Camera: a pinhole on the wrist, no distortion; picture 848 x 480 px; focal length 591.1 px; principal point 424.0 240.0 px. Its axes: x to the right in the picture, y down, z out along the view. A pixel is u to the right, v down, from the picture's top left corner.
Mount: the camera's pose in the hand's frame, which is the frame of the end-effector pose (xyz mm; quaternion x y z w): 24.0 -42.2 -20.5 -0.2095 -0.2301 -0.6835 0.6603
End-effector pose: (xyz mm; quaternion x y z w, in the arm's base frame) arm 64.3 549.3 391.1 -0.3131 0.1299 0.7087 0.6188
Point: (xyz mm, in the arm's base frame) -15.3 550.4 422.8
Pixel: 189 50
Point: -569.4 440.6 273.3
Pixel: outside the picture
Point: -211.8 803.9 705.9
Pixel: 579 255
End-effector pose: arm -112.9 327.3 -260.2 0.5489 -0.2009 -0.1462 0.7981
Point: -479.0 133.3 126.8
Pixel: 448 54
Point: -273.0 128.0 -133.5
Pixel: 642 152
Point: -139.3 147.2 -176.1
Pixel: 645 402
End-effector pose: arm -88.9 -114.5 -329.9 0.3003 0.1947 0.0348 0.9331
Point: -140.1 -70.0 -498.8
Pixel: behind the camera
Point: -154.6 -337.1 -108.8
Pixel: outside the picture
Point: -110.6 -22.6 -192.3
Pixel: outside the picture
